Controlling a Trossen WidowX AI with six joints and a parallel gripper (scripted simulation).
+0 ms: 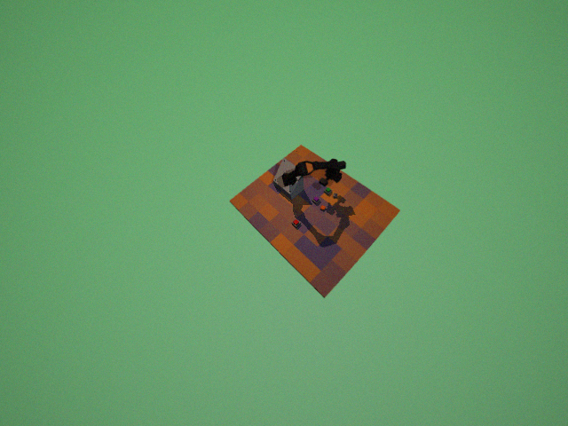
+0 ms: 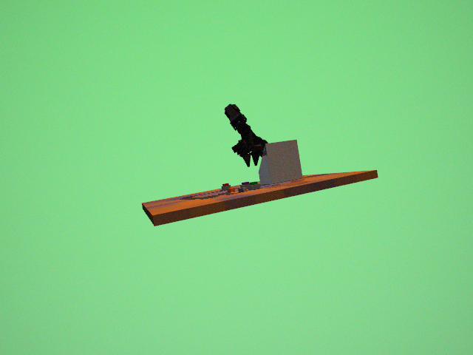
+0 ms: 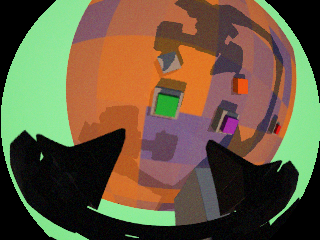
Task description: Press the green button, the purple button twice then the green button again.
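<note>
Now: the green button 1 cm ahead of my gripper tip and 9 cm below it. Round my gripper tip: purple button 13 cm to the right, 9 cm below; then orange block 9 cm ahead, 14 cm to the right, 11 cm below; then small grey block 8 cm ahead, 1 cm to the left, 11 cm below.
</note>
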